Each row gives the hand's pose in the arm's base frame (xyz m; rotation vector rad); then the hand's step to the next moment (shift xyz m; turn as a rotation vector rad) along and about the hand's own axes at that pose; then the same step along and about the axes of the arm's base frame.
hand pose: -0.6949 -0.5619 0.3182 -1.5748 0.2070 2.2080
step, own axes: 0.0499 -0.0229 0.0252 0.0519 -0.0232 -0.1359
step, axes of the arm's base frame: -0.0259 0.0420 -0.0349 0.1135 -0.0145 -0.0928
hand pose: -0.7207 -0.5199 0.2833 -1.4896 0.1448 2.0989
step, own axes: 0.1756 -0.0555 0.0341 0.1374 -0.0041 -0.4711
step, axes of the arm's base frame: -0.0413 0.1259 -0.1324 0.3654 -0.1302 -0.3006
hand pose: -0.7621 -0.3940 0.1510 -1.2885 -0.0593 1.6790
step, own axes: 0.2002 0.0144 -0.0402 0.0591 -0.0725 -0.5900
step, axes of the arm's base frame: 0.0297 0.1138 -0.1675 0.4966 -0.2077 -0.2590
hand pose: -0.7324 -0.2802 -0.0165 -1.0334 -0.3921 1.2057
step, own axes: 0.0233 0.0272 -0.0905 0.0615 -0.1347 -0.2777
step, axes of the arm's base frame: 0.0593 -0.0192 -0.0747 0.3037 -0.0672 -0.0482
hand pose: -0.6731 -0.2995 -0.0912 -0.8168 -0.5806 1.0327
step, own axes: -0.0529 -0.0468 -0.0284 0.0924 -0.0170 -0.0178
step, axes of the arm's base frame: 0.0236 -0.0698 0.0192 0.0601 0.0739 0.0078
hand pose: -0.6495 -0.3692 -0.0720 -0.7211 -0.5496 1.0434
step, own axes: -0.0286 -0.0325 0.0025 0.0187 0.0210 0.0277
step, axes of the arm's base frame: 0.0052 -0.0356 0.0242 -0.0241 0.0311 0.0035
